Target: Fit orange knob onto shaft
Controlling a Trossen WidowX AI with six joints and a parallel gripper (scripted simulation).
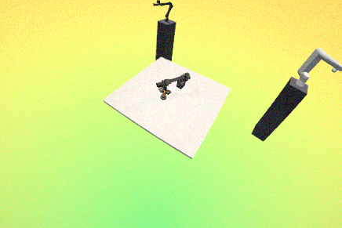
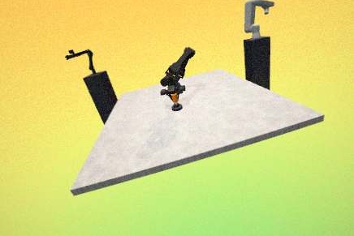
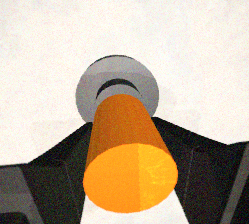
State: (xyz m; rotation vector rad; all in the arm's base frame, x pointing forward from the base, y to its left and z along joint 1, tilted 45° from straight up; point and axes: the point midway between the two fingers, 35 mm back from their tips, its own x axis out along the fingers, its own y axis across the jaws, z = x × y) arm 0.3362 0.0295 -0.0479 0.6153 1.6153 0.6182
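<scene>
The silver shaft is 4 cm below my gripper tip. Round my gripper tip: orange knob (3 cm above).
</scene>
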